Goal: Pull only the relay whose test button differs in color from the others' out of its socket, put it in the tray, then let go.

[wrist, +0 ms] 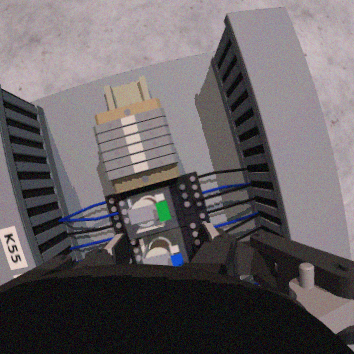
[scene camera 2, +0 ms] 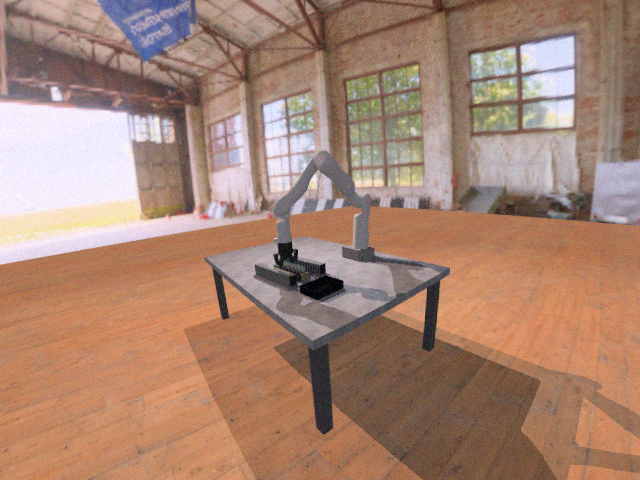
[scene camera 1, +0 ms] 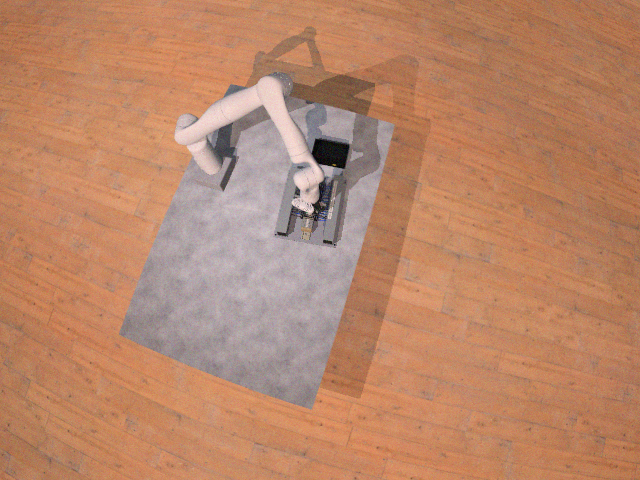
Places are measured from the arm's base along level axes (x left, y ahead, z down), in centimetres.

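Pixels of known places: gripper, fingertip midpoint: (wrist: pixel 165 240) (scene camera 2: pixel 287 270); arm's base at its link origin: (scene camera 2: pixel 360 247) (scene camera 1: pixel 212 165).
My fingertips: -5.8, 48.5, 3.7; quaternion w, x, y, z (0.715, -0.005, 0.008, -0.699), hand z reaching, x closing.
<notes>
For each thing: its middle in the pictures, then the offset to it from my fingertips, as dx, dy, dz. "spot": a spot on its surface instead.
- relay with a green test button, body centre: (wrist: pixel 151 208) -3.0, +0.4, -2.4
- relay with a blue test button, body centre: (wrist: pixel 164 252) -0.1, +0.0, -2.4
- black tray at the middle of its body: (scene camera 2: pixel 321 286) (scene camera 1: pixel 330 153) +29.1, +0.1, +0.6
- labelled K55 at a spot on its surface: (wrist: pixel 12 248) spot: -1.9, +9.1, -3.9
A relay with a green test button (wrist: pixel 142 215) sits in its black socket at the end of the row, in the wrist view. A relay with a blue test button (wrist: pixel 157 259) sits beside it, partly hidden by the gripper body. The other relays are hidden there, so I cannot tell which button color is the odd one. My gripper (wrist: pixel 165 240) (scene camera 2: pixel 285 258) is low over the row and open, its fingertips on either side of the row with gaps showing. The black tray (scene camera 1: pixel 330 153) (scene camera 2: pixel 323 290) stands on the table at the end of the panel.
Slotted grey wire ducts (wrist: pixel 240 110) (wrist: pixel 30 165) run along both sides of the row, one labelled K55 (wrist: pixel 12 248). Grey terminal blocks (wrist: pixel 115 145) stand beyond the green-button relay. Blue and black wires (wrist: pixel 227 190) join the sockets to the ducts.
</notes>
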